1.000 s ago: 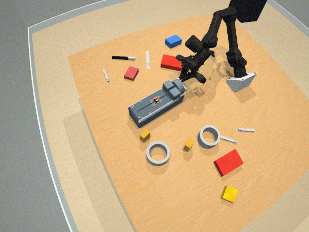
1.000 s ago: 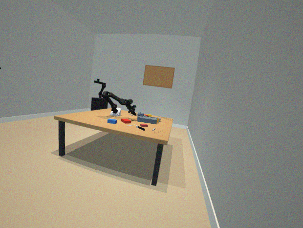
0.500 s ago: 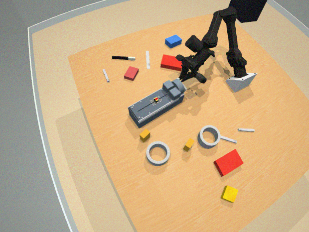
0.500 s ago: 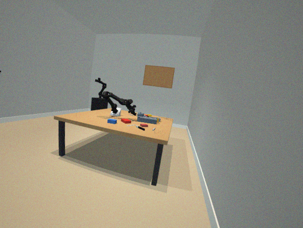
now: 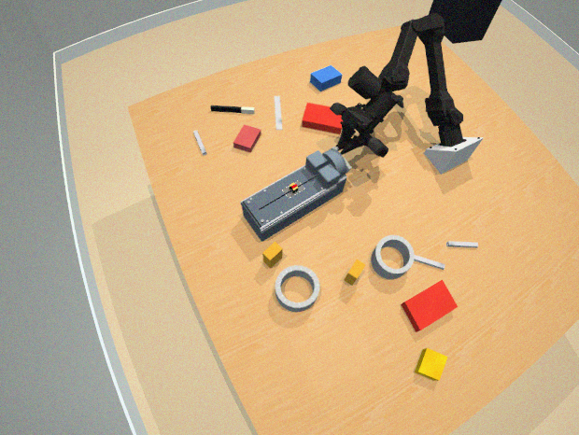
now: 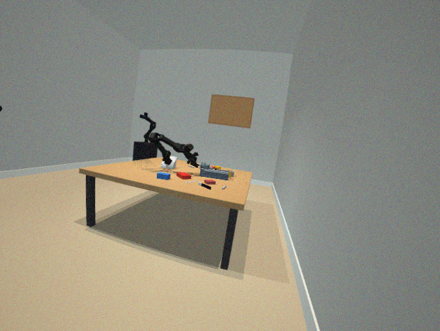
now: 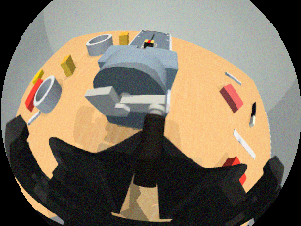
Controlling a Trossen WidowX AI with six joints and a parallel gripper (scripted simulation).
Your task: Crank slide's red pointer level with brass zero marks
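My gripper tip is 2 cm below the dark crank handle and 2 cm past it. Round my gripper tip: red block (20 cm ahead, 18 cm to the right, 6 cm below); red pointer (15 cm ahead, 6 cm to the left, 1 cm above); black marker (31 cm to the right, 19 cm ahead, 6 cm below).
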